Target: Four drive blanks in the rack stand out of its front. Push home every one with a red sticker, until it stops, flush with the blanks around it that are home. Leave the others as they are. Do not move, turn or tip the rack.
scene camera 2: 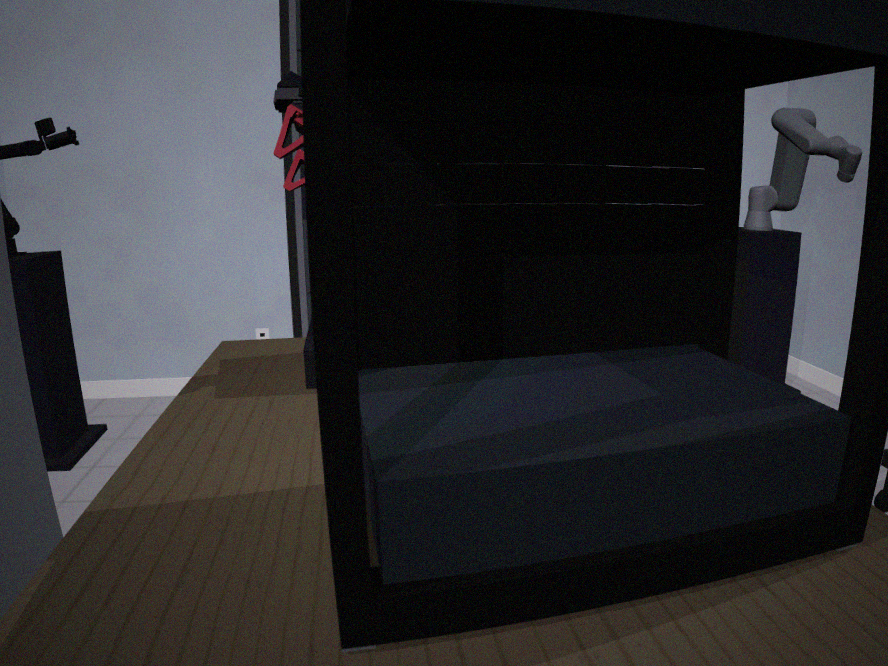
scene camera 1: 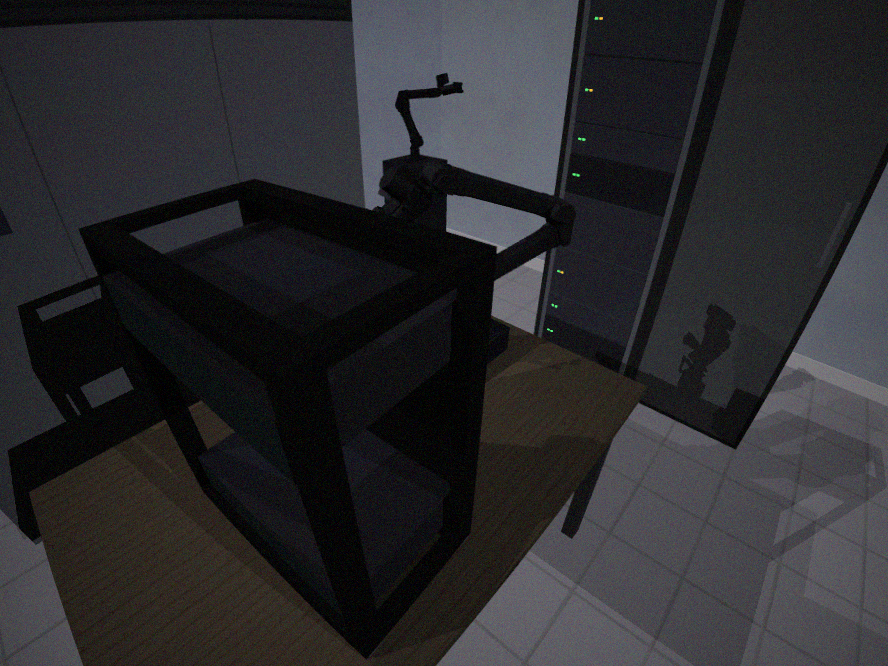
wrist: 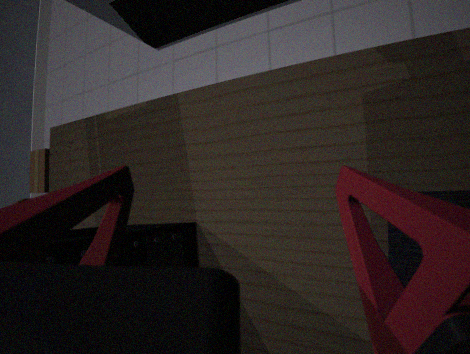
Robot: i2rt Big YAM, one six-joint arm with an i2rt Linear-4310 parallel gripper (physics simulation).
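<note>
The black rack stands upright on the wooden table. Both scene views show its open frame with large dark boxes inside. In the wrist view a dark part of the rack with small round holes shows at the lower left, behind the left finger. The drive blanks and red stickers cannot be made out in any view; the scene is very dark. My gripper is open and empty, above the table beside the rack. In scene camera 2 the rack's post partly hides it; in scene camera 1 the rack hides it.
My arm reaches behind the rack. A dark block lies on the table near the rack, partly behind the right finger in the wrist view. A tall server cabinet stands beyond the table. A grey arm stands farther back.
</note>
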